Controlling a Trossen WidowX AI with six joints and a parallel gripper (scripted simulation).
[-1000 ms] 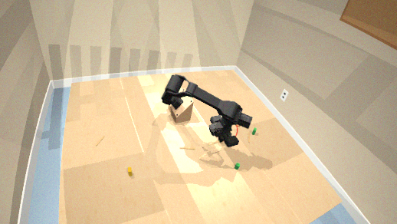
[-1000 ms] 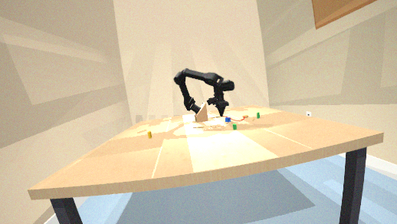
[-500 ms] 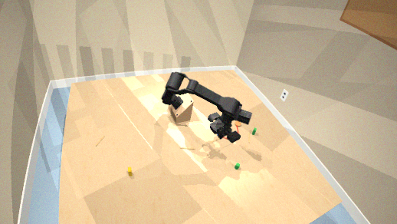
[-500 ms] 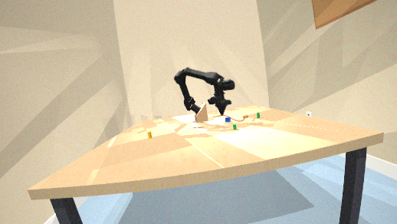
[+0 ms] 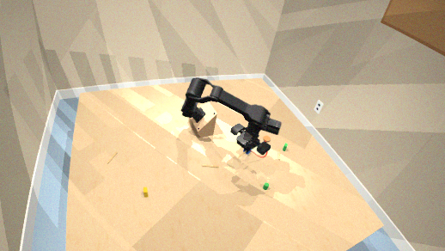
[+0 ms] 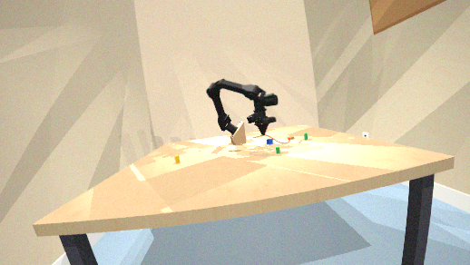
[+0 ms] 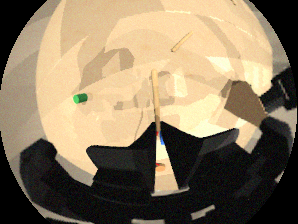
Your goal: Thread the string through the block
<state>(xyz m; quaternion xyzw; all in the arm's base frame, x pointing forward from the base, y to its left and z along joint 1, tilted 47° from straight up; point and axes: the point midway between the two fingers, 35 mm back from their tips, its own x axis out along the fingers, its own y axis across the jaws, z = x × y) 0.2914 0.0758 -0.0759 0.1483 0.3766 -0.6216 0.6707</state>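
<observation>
Right now my gripper tip is 50 mm to the right of the blue cube, 50 mm above it and 40 mm past it. Also, from my gripper tip: thin wooden stick: 10 mm to the right; round wooden button: 200 mm to the left, 80 mm behind, 60 mm below; yellow piece: 480 mm to the right, 40 mm below, 20 mm ahead.
</observation>
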